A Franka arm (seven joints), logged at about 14 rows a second.
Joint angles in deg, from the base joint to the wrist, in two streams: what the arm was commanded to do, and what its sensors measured. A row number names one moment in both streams.
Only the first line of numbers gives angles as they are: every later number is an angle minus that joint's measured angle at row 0.
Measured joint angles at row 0:
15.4, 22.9, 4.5, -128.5, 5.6, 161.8, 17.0
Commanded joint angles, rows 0 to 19:
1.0, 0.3, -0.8, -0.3, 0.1, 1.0, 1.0
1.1, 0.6, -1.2, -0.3, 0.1, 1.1, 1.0
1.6, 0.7, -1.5, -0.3, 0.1, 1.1, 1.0
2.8, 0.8, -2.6, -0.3, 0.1, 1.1, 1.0
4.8, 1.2, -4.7, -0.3, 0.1, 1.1, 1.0
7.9, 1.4, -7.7, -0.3, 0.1, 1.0, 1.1
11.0, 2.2, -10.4, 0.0, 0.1, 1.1, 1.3
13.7, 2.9, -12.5, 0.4, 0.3, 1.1, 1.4
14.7, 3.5, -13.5, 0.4, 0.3, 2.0, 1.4
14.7, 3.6, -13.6, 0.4, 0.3, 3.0, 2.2
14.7, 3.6, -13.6, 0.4, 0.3, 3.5, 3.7
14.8, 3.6, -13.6, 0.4, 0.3, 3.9, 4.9
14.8, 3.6, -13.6, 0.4, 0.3, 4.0, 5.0
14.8, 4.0, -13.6, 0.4, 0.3, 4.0, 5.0
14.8, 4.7, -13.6, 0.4, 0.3, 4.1, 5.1
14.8, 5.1, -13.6, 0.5, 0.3, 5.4, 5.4
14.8, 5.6, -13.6, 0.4, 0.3, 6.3, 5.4
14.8, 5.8, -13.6, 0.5, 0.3, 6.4, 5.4
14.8, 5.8, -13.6, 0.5, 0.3, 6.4, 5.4
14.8, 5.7, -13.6, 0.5, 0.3, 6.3, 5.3
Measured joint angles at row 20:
13.9, 5.3, -12.9, 0.0, 0.0, 5.8, 4.0
